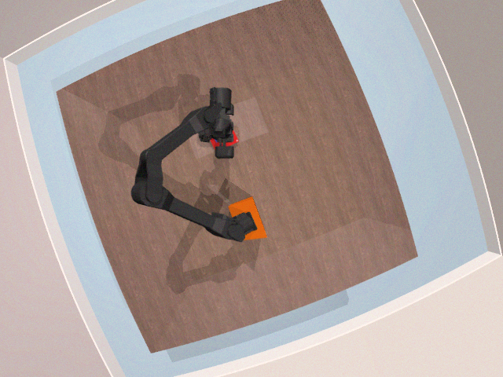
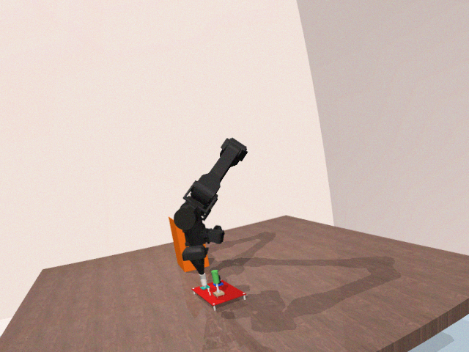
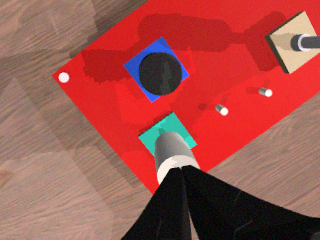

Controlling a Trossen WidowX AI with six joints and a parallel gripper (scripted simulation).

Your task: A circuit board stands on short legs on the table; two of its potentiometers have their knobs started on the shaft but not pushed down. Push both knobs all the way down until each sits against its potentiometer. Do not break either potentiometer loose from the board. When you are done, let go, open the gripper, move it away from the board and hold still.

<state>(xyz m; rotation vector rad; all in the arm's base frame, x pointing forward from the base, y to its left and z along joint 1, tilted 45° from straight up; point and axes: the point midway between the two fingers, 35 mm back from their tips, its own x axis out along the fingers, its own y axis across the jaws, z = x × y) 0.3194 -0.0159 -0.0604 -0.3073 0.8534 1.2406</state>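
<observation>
My gripper tip is 20 mm above the cream knob. From my gripper tip the other things lie so: green knob: 90 mm ahead, 10 mm to the left, 20 mm above.
</observation>
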